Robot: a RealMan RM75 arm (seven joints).
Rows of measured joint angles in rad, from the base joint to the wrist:
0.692, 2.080, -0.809, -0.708, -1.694, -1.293, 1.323
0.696, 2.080, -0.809, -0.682, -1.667, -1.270, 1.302
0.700, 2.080, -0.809, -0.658, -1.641, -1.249, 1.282
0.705, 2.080, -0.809, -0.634, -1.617, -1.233, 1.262
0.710, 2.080, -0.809, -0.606, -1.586, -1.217, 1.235
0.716, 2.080, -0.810, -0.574, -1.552, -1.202, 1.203
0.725, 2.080, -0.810, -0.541, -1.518, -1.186, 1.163
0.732, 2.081, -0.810, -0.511, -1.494, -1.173, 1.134
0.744, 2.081, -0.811, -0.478, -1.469, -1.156, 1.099
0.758, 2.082, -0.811, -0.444, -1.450, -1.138, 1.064
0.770, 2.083, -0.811, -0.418, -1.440, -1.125, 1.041
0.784, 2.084, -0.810, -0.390, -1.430, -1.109, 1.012
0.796, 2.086, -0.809, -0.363, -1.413, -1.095, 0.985
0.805, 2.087, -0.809, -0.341, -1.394, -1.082, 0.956
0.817, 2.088, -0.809, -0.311, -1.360, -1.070, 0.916
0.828, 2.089, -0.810, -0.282, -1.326, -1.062, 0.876
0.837, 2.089, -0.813, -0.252, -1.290, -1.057, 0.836
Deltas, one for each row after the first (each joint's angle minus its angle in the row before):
0.004, 0.000, 0.000, 0.026, 0.027, 0.023, -0.021
0.004, 0.000, 0.000, 0.024, 0.026, 0.021, -0.020
0.005, 0.000, 0.000, 0.024, 0.024, 0.016, -0.020
0.005, 0.000, 0.000, 0.028, 0.031, 0.016, -0.027
0.006, 0.000, -0.001, 0.032, 0.034, 0.015, -0.032
0.009, 0.000, 0.000, 0.033, 0.034, 0.016, -0.040
0.007, 0.001, 0.000, 0.030, 0.024, 0.013, -0.029
0.012, 0.000, -0.001, 0.033, 0.025, 0.017, -0.035
0.014, 0.001, 0.000, 0.034, 0.019, 0.018, -0.035
0.012, 0.001, 0.000, 0.026, 0.010, 0.013, -0.023
0.014, 0.001, 0.001, 0.028, 0.010, 0.016, -0.029
0.012, 0.002, 0.001, 0.027, 0.017, 0.014, -0.027
0.009, 0.001, 0.000, 0.022, 0.019, 0.013, -0.029
0.012, 0.001, 0.000, 0.030, 0.034, 0.012, -0.040
0.011, 0.001, -0.001, 0.029, 0.034, 0.008, -0.040
0.009, 0.000, -0.003, 0.030, 0.036, 0.005, -0.040

